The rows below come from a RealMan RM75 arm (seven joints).
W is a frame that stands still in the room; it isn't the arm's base.
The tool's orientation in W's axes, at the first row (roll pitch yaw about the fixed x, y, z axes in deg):
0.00 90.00 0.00
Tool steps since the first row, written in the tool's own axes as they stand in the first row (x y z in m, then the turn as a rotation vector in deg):
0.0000 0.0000 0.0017 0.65 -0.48 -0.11
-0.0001 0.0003 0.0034 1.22 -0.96 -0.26
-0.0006 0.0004 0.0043 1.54 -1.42 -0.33
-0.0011 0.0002 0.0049 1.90 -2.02 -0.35
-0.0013 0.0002 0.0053 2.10 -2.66 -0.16
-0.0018 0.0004 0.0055 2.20 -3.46 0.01
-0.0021 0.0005 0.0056 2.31 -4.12 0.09
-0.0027 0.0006 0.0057 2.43 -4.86 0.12
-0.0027 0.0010 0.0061 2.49 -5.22 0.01
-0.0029 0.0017 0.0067 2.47 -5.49 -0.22
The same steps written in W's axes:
0.0017 0.0000 0.0000 -0.11 -0.48 -0.65
0.0034 0.0003 0.0001 -0.26 -0.96 -1.22
0.0043 0.0004 0.0006 -0.33 -1.42 -1.54
0.0049 0.0002 0.0011 -0.35 -2.02 -1.90
0.0053 0.0002 0.0013 -0.16 -2.66 -2.10
0.0055 0.0004 0.0018 0.01 -3.46 -2.20
0.0056 0.0005 0.0021 0.09 -4.12 -2.31
0.0057 0.0006 0.0027 0.12 -4.86 -2.43
0.0061 0.0010 0.0027 0.01 -5.22 -2.49
0.0067 0.0017 0.0029 -0.22 -5.49 -2.47

